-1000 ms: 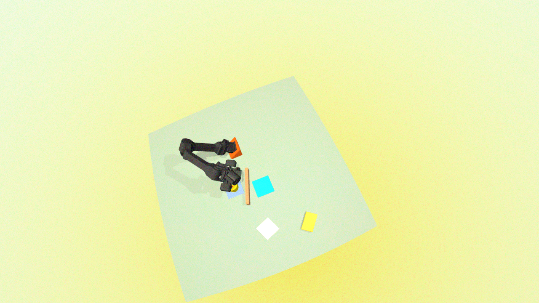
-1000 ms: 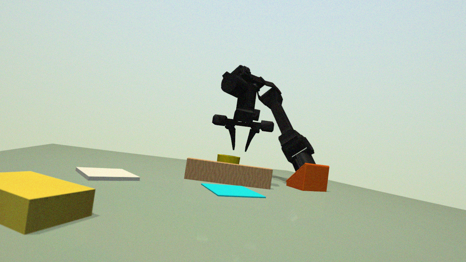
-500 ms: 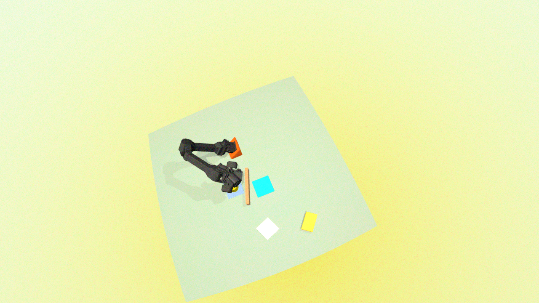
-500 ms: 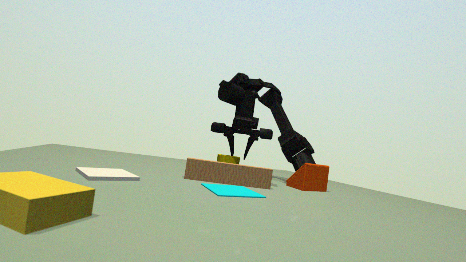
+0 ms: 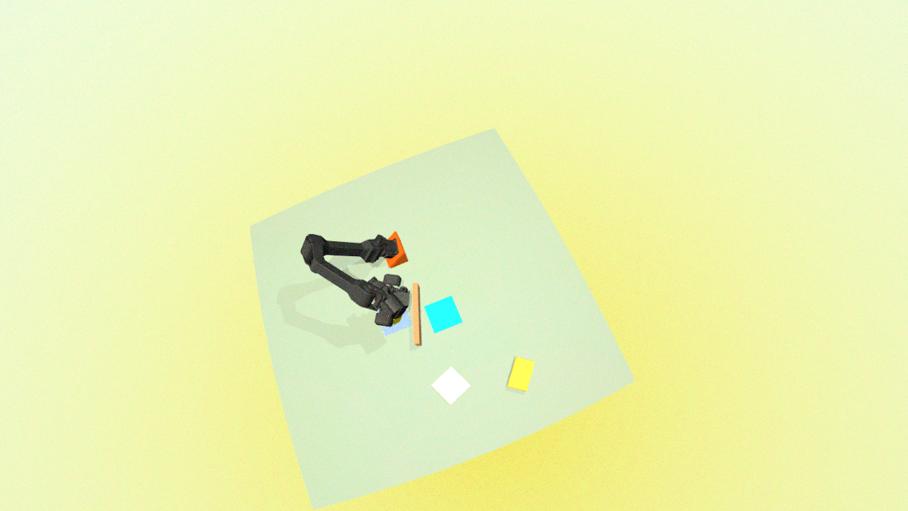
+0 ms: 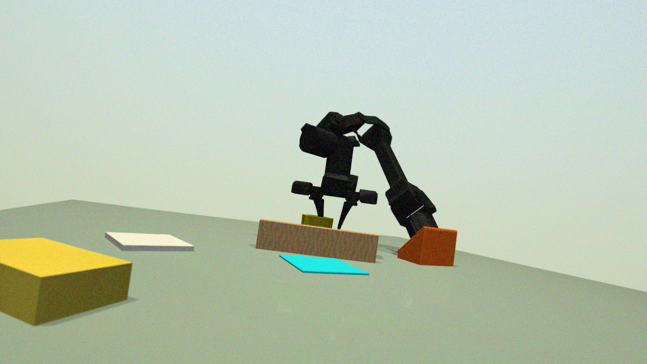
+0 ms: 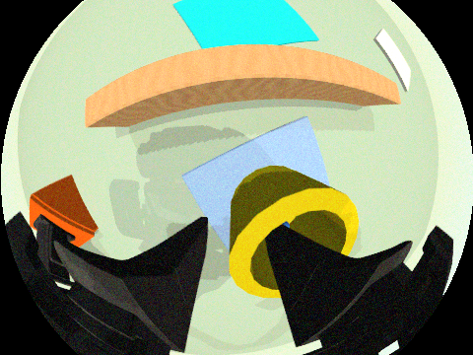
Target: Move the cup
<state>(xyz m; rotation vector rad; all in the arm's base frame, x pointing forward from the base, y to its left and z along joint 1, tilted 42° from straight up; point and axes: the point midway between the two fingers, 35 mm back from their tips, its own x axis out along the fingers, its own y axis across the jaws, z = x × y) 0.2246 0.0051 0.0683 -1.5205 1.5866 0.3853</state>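
The light blue pad lies 50 mm below my gripper tip, 30 mm ahead of it and 20 mm to the right of it. The rest, counted from my gripper tip: cyan pad 170 mm to the left, 60 mm ahead, 50 mm below; then low wooden wall 80 mm to the left, 50 mm ahead, 20 mm below; then yellow cup 20 mm ahead, 10 mm to the right, 10 mm below.
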